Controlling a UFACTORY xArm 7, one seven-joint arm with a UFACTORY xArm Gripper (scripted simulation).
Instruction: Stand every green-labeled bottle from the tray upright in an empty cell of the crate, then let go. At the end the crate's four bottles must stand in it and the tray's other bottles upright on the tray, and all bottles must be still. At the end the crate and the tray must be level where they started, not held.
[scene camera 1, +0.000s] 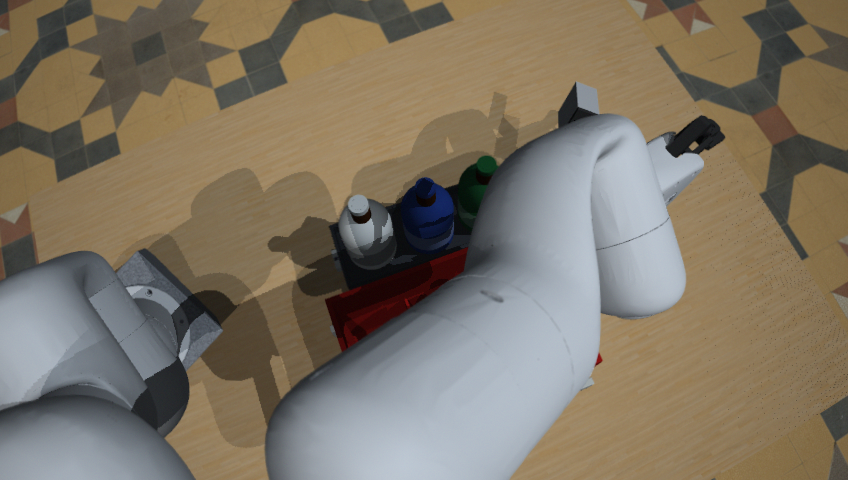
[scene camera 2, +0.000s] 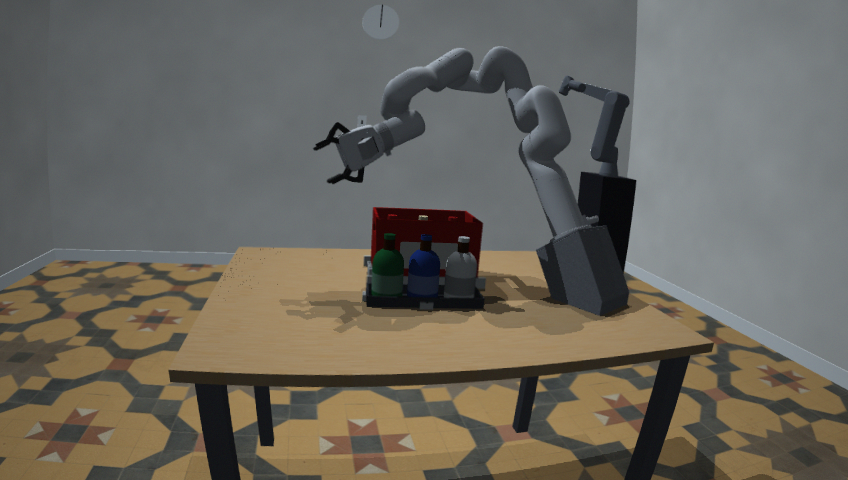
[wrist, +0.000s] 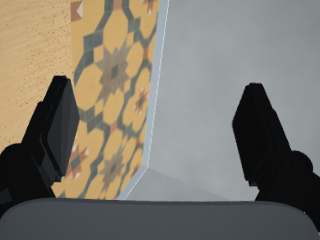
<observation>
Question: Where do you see my gripper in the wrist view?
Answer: At 157, 99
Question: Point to my gripper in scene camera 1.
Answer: At 687, 156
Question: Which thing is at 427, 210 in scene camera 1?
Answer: A blue bottle.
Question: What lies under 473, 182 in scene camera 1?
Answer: A green bottle.
</observation>
